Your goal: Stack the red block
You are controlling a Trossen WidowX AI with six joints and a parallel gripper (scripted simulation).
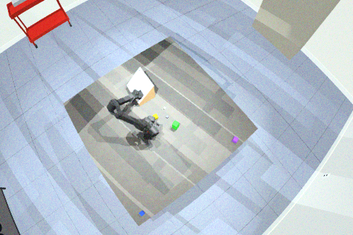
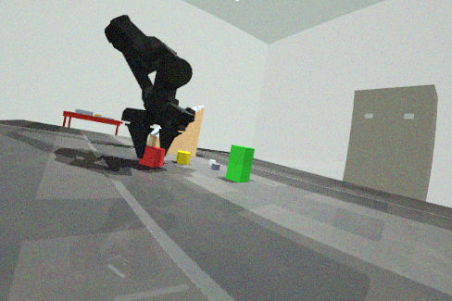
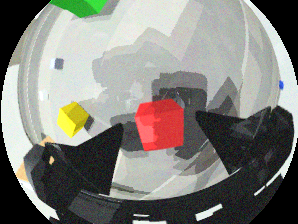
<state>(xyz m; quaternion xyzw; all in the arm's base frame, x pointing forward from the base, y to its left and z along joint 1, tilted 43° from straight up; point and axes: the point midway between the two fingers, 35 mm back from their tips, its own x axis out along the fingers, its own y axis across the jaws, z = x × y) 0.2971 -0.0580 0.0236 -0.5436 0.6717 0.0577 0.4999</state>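
Now: gripper tip right at the red block. Also, from my gripper tip: blue block: 56 cm ahead, 38 cm to the right; then yellow block: 9 cm behind, 9 cm to the left; then small grey piece: 4 cm behind, 18 cm to the left, 1 cm below.
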